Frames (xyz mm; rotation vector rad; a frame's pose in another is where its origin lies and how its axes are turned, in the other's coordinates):
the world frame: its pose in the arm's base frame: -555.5 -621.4 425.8 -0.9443 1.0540 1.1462
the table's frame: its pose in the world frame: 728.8 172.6 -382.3 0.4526 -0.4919 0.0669
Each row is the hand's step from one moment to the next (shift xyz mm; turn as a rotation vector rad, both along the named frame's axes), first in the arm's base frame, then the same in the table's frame.
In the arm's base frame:
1: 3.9 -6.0 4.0 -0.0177 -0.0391 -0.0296
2: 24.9 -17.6 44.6 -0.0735 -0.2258 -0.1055
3: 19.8 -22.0 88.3 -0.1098 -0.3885 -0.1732
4: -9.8 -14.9 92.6 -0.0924 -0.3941 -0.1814
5: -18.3 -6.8 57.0 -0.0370 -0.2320 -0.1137
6: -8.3 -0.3 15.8 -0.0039 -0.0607 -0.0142
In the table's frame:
1: -6.1 -5.4 1.1 -0.0071 -0.0112 -0.0504
2: -39.4 -19.8 31.2 -0.0834 -0.0744 -0.2346
3: -75.3 -8.1 54.1 -0.1464 -0.1401 -0.3897
4: -79.6 21.2 45.9 -0.1407 -0.1593 -0.3893
5: -49.9 24.5 23.3 -0.0744 -0.1099 -0.2248
6: -13.4 10.3 5.7 -0.0298 -0.0302 -0.0459

